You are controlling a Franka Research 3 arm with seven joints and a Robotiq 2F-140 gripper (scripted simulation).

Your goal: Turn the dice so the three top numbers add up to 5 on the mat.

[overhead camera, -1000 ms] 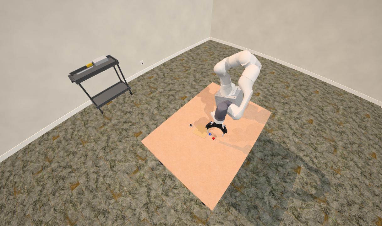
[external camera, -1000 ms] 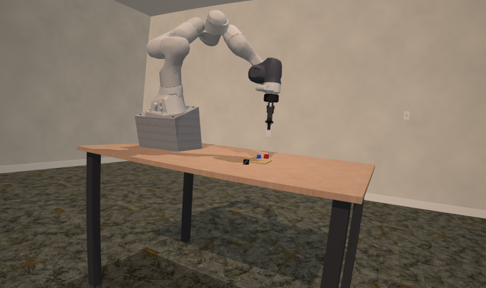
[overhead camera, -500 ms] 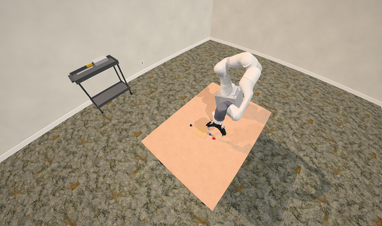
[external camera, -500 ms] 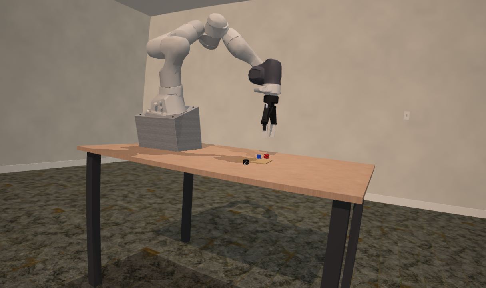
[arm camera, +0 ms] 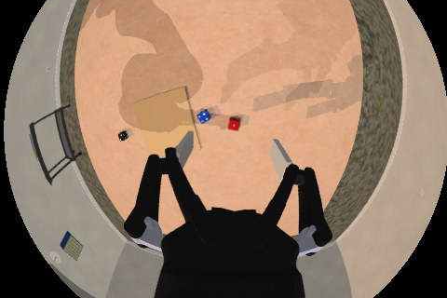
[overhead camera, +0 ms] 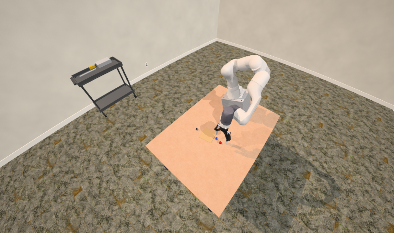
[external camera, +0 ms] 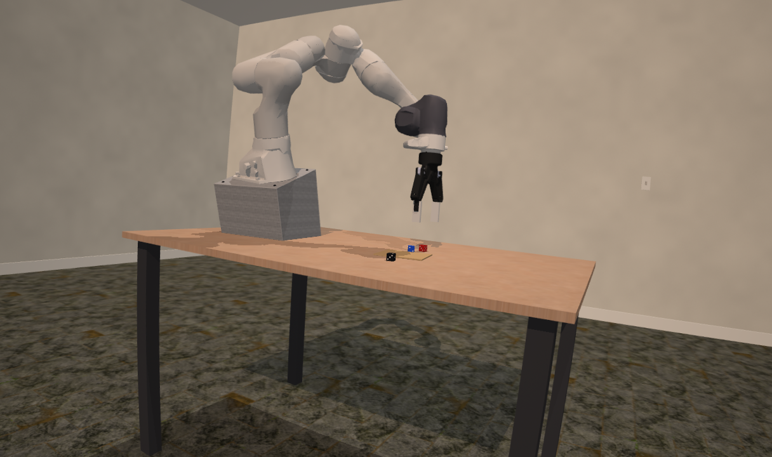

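Now: hand 10 cm above the red die. From my hand the other things lie so: blue die (10 cm below, 5 cm to the right, 2 cm behind); then black die (28 cm to the right, 10 cm below, 1 cm ahead); then tan mat (15 cm to the right, 11 cm below).
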